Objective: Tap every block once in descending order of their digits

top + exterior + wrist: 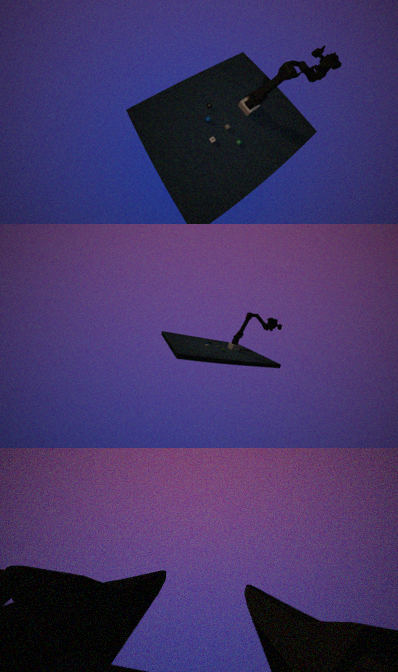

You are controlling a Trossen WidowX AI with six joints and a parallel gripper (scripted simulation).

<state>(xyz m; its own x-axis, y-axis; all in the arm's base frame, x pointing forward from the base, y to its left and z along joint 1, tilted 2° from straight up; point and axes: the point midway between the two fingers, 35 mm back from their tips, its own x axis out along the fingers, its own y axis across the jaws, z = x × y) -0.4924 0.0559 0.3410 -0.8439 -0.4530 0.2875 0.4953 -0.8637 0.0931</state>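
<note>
The green block lies 740 mm ahead of my gripper tip, 110 mm to the left of it and 400 mm below it. From my gripper tip the other things lie so: blue block 820 mm ahead, 120 mm to the right, 400 mm below; tan block 740 mm ahead, 10 mm to the right, 400 mm below; black block 760 mm ahead, 200 mm to the right, 400 mm below.
</note>
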